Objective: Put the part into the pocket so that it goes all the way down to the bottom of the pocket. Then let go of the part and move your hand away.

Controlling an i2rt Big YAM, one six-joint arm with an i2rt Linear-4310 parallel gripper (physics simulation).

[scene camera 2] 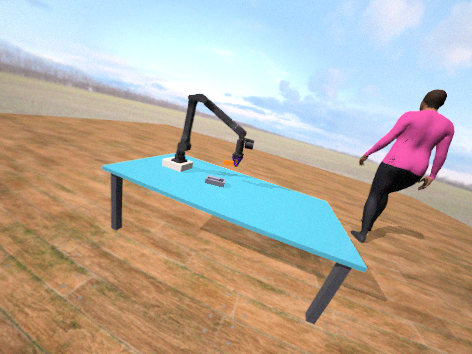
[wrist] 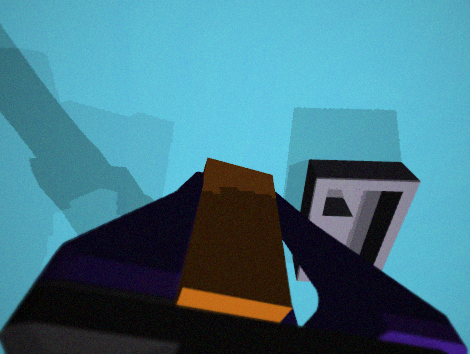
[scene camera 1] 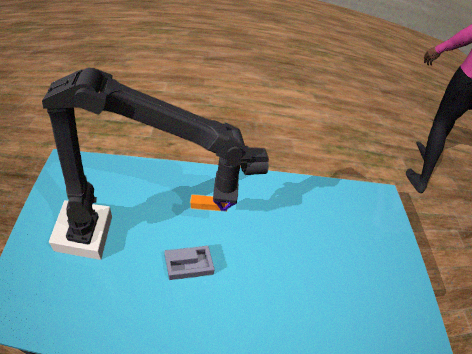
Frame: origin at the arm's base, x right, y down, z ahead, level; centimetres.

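Seen in the pictures: gripper, fingertip midpoint: [scene camera 2: 236,165] [wrist: 232,192] [scene camera 1: 223,206]; arm's base, link origin: [scene camera 2: 179,161] [scene camera 1: 82,227].
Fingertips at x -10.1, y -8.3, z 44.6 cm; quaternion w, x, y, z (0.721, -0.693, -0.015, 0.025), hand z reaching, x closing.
Note:
Pixels of each thing's top centre, then the offset from my fingertips to it. Level surfaces: height alone.
- orange part, top centre: [scene camera 1: 210,192] [scene camera 2: 232,157] dz -4.5, dx +0.1, dy -5.7 cm
- grey block with the pocket, top centre: [wrist: 350,238] [scene camera 1: 189,259] [scene camera 2: 215,178] dz -8.7, dx +14.3, dy +10.3 cm
- blue table, surface height: dy +14.0 cm
The orange part [scene camera 1: 202,202] [scene camera 2: 229,163] [wrist: 237,240] is held in the air above the table; in scene camera 1 it sticks out to the left of the fingers. My gripper [scene camera 1: 225,205] [scene camera 2: 236,162] is shut on the part, with a dark purple finger on each side of it in the wrist view. The fingers cover some of the part. The grey block with the pocket [scene camera 1: 180,274] [scene camera 2: 215,183] [wrist: 309,235] lies on the table, apart from the part, nearer the front in scene camera 1. Its L-shaped pocket faces up and looks empty. In the wrist view it is at the right, partly behind a finger.
The blue table [scene camera 1: 300,300] [scene camera 2: 280,215] carries the arm's white base block [scene camera 1: 60,245] [scene camera 2: 170,166] at the left in scene camera 1. A person in a pink top [scene camera 2: 425,135] stands on the floor beyond the table's right end.

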